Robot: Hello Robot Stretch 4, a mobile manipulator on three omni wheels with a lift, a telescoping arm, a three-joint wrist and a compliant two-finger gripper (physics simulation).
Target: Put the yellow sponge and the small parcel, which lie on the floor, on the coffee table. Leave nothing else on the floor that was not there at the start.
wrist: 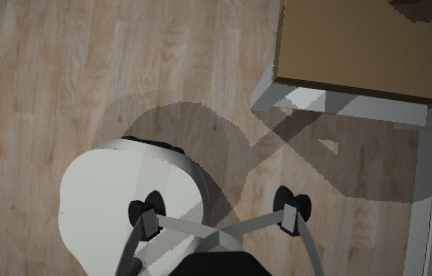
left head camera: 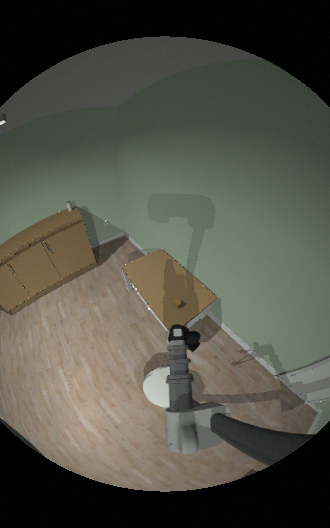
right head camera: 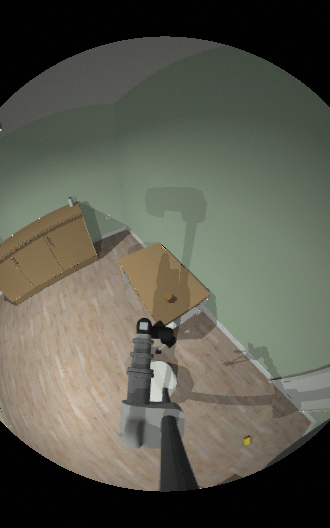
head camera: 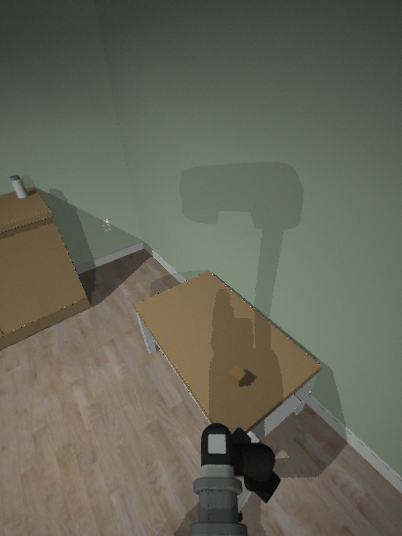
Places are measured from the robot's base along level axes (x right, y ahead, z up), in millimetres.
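Pixels of known places: gripper, fingertip midpoint: (wrist: 219, 204) (right head camera: 165, 345) (head camera: 249, 496); robot's base at its link origin: (left head camera: 165, 385) (right head camera: 154, 379).
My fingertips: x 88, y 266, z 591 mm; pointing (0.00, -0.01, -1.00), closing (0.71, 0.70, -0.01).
For each thing: its top centre in the pictures, then the offset to it from my fingertips. Level surfaces: height alone.
- small parcel at its top centre: (head camera: 237, 373) (right head camera: 167, 296) (left head camera: 176, 301) dx +9, dy +442, dz -118 mm
- coffee table at its surface level: dz -168 mm
- yellow sponge at its top centre: (right head camera: 247, 440) dx +875, dy -1182, dz -573 mm
The small parcel (head camera: 237, 375) (left head camera: 178, 303) (right head camera: 169, 297) is a brown box resting on the coffee table (head camera: 175, 320) (left head camera: 145, 272) (right head camera: 137, 265) (wrist: 350, 45), towards its near right end. The yellow sponge (right head camera: 247, 440) lies on the floor at the lower right of the right head view. My gripper (wrist: 219, 204) is open with nothing between its fingers. In the wrist view it hangs over the robot's white base and the floor, beside the table's near corner. In the head view the wrist hides the fingers.
A wooden cabinet (head camera: 40, 270) (left head camera: 65, 255) (right head camera: 70, 250) with a grey can (head camera: 19, 187) (left head camera: 69, 206) (right head camera: 70, 201) on top stands at the left. The white base (left head camera: 157, 387) (right head camera: 162, 380) (wrist: 115, 200) is below the arm. A green wall runs behind the table.
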